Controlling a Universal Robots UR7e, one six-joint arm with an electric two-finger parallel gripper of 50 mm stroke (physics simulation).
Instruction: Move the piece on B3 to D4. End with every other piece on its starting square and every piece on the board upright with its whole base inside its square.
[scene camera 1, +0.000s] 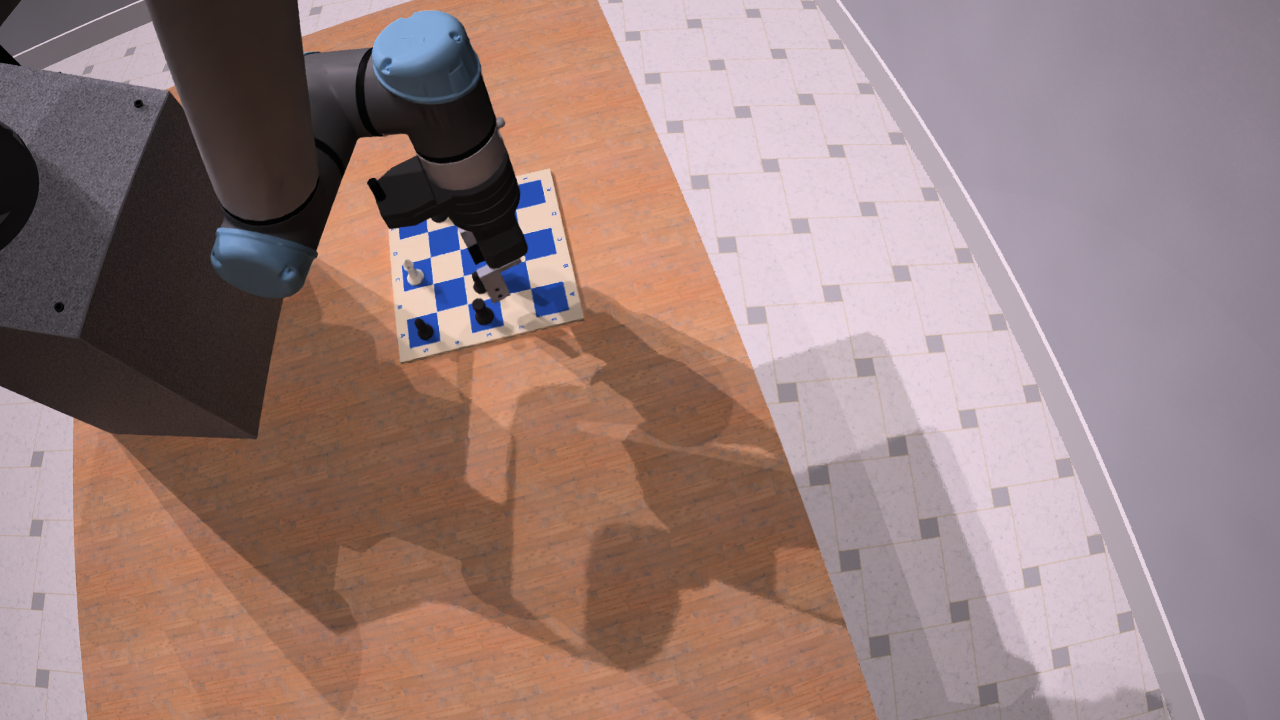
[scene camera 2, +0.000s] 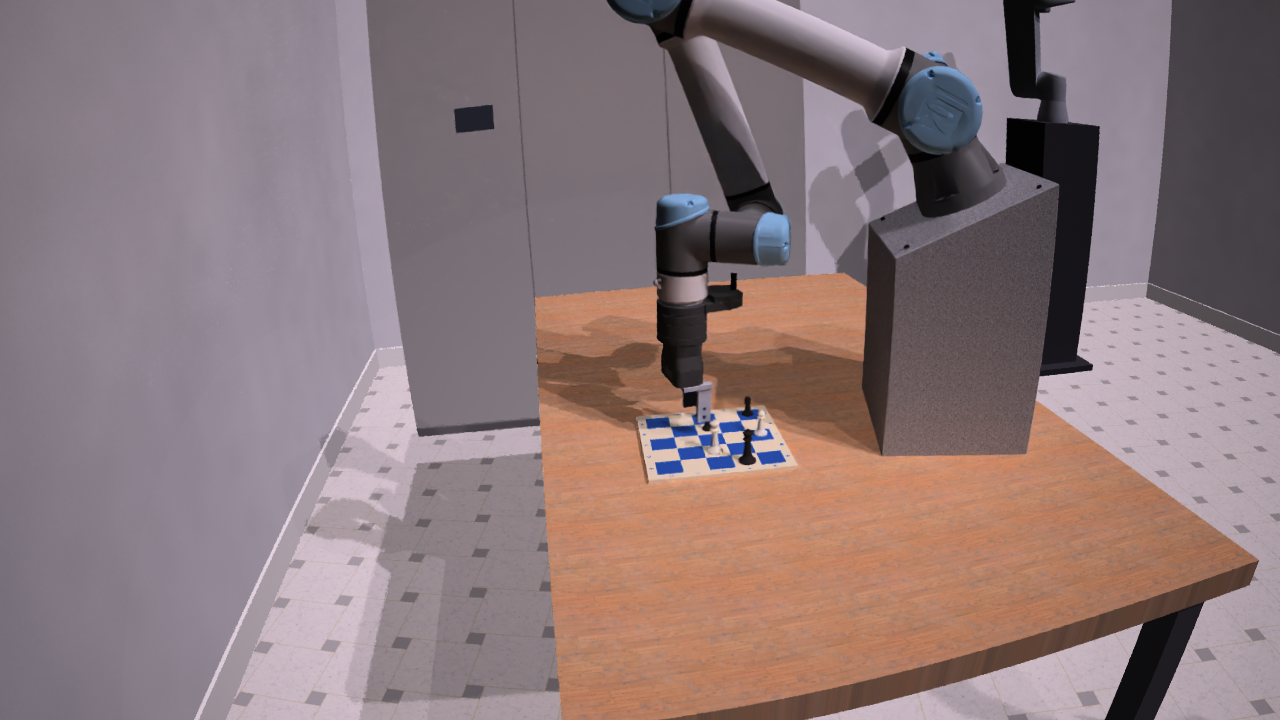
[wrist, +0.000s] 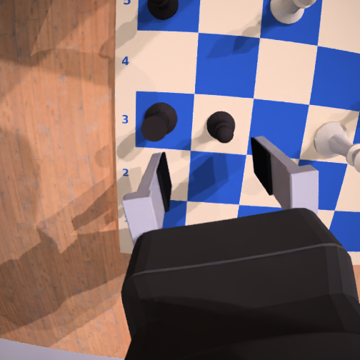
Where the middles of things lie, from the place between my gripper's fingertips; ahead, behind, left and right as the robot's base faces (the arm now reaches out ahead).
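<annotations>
From where my hand is, I find the board (scene camera 1: 543, 290) 2 cm behind it and 5 cm to the left of it, and the board is also 3 cm below my hand.
</annotations>
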